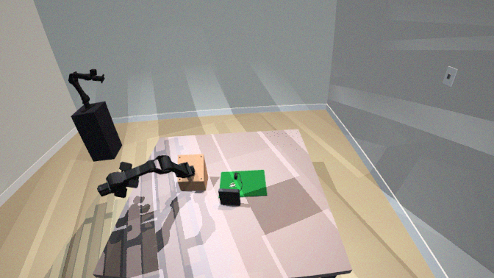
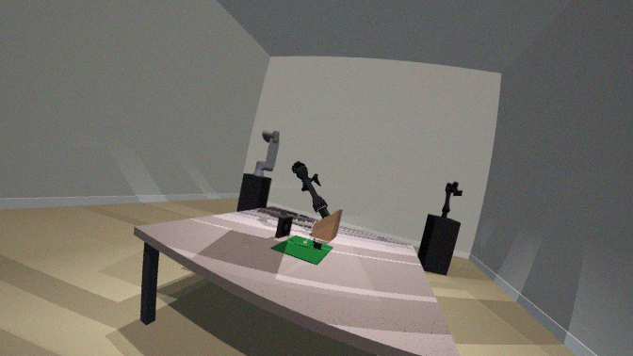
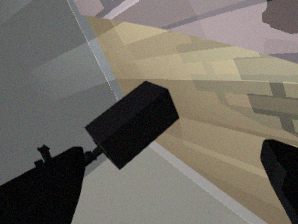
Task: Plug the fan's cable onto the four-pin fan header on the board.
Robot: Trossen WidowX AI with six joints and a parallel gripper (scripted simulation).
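The black fan plug lies 630 mm ahead of my gripper tip, 250 mm below it and 190 mm to the left of it. Round my gripper tip: white four-pin fan header (600 mm ahead, 270 mm below, 110 mm to the left); then green board (670 mm ahead, 290 mm below, 130 mm to the left); then black fan (580 mm ahead, 210 mm below, 30 mm to the right).
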